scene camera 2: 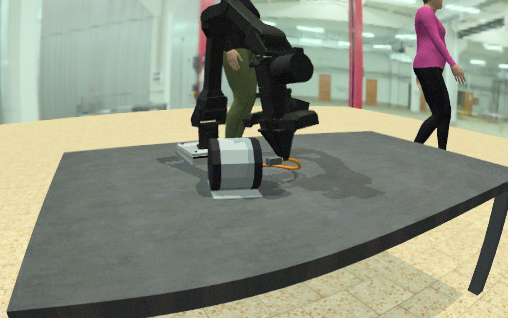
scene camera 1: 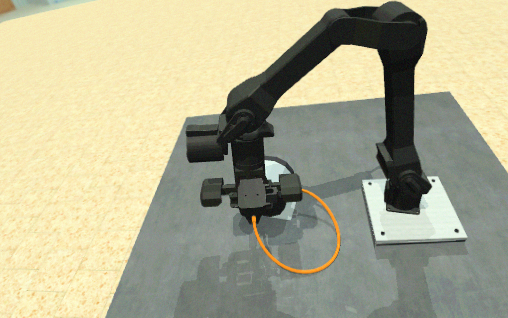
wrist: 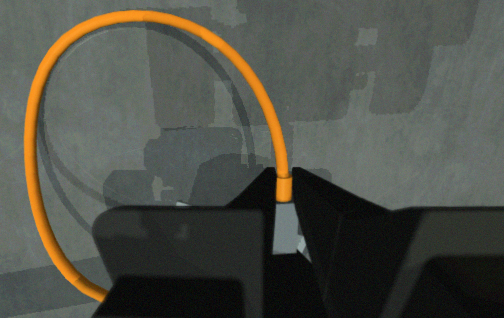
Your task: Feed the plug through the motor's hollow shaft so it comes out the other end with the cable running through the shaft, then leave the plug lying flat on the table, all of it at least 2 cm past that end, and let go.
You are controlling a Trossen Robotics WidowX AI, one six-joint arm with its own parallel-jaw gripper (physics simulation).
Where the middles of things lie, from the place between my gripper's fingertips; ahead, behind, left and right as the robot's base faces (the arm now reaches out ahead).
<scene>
My gripper is now 3 cm to the left of the grey plug (wrist: pixel 286 221) and 1 cm short of it.
</scene>
